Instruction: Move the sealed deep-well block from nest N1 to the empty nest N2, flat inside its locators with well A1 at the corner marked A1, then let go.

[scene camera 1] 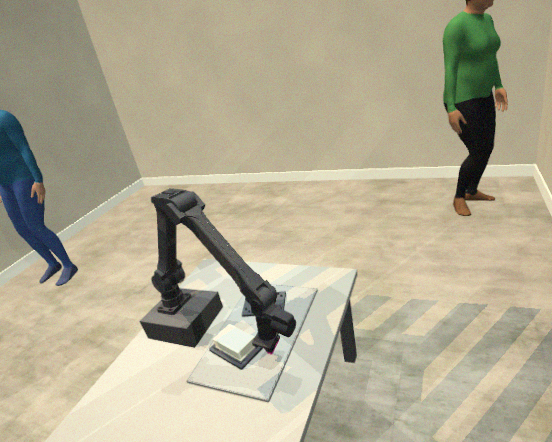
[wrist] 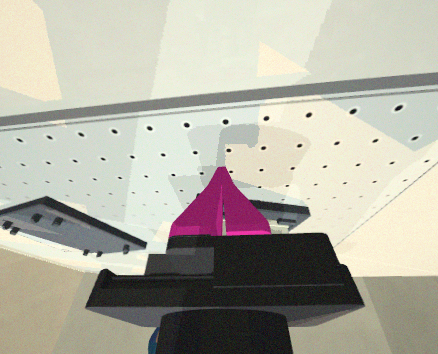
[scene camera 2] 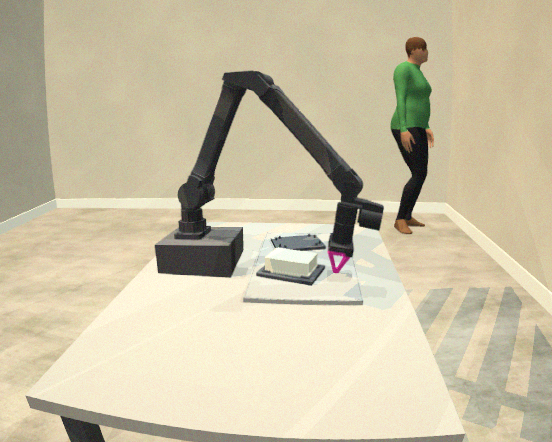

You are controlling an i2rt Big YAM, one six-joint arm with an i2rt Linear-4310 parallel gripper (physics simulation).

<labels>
gripper: shut, touches a pale perforated plate (scene camera 1: 258, 377)
</labels>
